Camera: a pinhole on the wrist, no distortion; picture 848 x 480 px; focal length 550.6 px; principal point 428.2 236.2 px. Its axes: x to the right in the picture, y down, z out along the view. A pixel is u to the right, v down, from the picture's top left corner.
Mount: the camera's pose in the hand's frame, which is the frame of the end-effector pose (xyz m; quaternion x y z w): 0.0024 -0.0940 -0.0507 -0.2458 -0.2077 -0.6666 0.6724
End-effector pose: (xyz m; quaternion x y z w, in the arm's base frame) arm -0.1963 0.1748 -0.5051 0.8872 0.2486 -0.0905 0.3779
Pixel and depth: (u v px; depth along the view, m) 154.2 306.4 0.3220
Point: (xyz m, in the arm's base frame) -0.0297 -0.0149 -0.4547
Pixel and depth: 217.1 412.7 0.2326
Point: -0.0606 0.0833 -0.5143
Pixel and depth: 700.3 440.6 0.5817
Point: 0.0520 -0.1582 -0.9755
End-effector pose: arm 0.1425 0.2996 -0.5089 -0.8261 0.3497 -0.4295 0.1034
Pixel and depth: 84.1 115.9 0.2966
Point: 0.0667 0.1531 -0.6987
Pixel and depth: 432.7 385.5 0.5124
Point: 0.3769 -0.0126 -0.7171
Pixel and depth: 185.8 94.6 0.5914
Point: 0.0716 0.0022 -0.9768
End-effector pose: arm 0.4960 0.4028 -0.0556 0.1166 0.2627 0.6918 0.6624
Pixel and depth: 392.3 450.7 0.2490
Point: 0.4933 0.5398 0.0695
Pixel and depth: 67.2 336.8 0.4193
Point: 0.2201 0.5221 0.2156
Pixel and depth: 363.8 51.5 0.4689
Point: 0.4578 0.3380 0.3388
